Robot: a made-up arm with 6 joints.
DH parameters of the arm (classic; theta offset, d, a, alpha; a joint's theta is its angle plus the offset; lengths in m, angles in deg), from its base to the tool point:
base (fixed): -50.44 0 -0.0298 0
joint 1: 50.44 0.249 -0.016 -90
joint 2: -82.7 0 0.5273 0
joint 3: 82.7 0.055 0.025 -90
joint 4: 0 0.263 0.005 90
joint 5: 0 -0.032 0.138 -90
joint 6: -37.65 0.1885 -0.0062 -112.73
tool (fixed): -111.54 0.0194 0 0
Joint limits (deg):
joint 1: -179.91..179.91
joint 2: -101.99..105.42
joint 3: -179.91..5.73
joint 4: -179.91..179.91
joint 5: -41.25..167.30
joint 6: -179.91..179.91
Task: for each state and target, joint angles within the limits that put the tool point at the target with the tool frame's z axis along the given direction. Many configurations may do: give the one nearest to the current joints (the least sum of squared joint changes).
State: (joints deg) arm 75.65 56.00 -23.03 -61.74 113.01 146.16
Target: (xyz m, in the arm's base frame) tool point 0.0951 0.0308 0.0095 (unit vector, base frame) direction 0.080 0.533 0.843
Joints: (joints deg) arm 44.81 92.69 -20.09 -80.04 72.92 178.99
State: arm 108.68 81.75 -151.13 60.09 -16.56 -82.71
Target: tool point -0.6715 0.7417 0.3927 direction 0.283 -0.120 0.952
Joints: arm 136.21 76.62 -164.00 45.83 4.47 -92.63
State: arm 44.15 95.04 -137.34 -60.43 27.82 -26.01
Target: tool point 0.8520 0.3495 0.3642 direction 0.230 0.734 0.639
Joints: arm 16.20 53.54 -117.67 -63.79 31.45 -26.69
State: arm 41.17 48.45 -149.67 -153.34 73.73 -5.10
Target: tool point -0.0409 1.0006 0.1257 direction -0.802 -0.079 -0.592
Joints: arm 85.28 77.31 -139.59 -175.52 48.08 1.44
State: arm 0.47 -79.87 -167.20 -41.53 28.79 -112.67
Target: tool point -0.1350 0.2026 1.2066 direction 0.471 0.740 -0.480
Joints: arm -11.80 -30.13 -127.90 -56.41 8.18 -118.42
